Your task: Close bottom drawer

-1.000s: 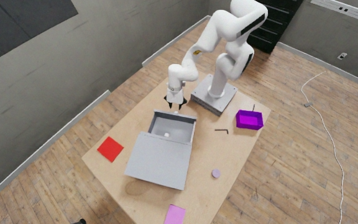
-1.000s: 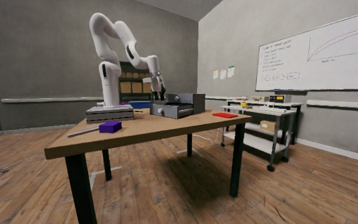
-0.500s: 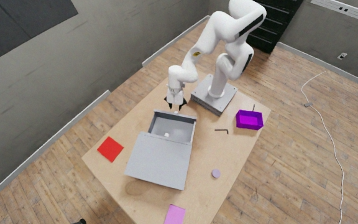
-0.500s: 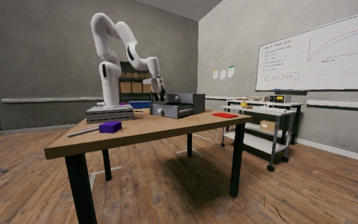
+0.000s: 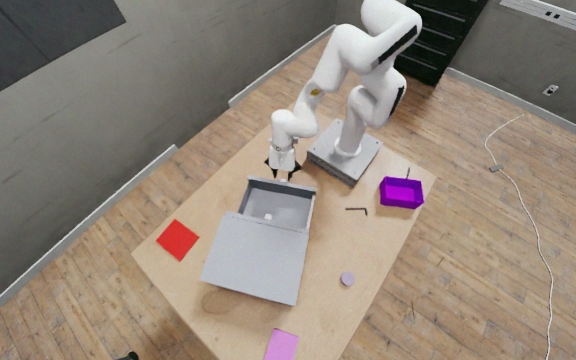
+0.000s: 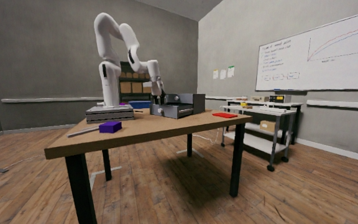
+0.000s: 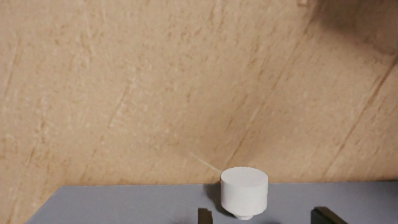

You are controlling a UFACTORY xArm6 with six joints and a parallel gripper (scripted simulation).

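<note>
Now: hand 120 mm short of the bottom drawer, 90 mm above it and 50 mm to the right of it. Also, from my hand: grey cabinet 220 mm ahead, 90 mm to the left, 40 mm below; lilac disc 430 mm to the left, 180 mm ahead, 110 mm below; purple block 320 mm behind, 190 mm to the right, 100 mm below.
</note>
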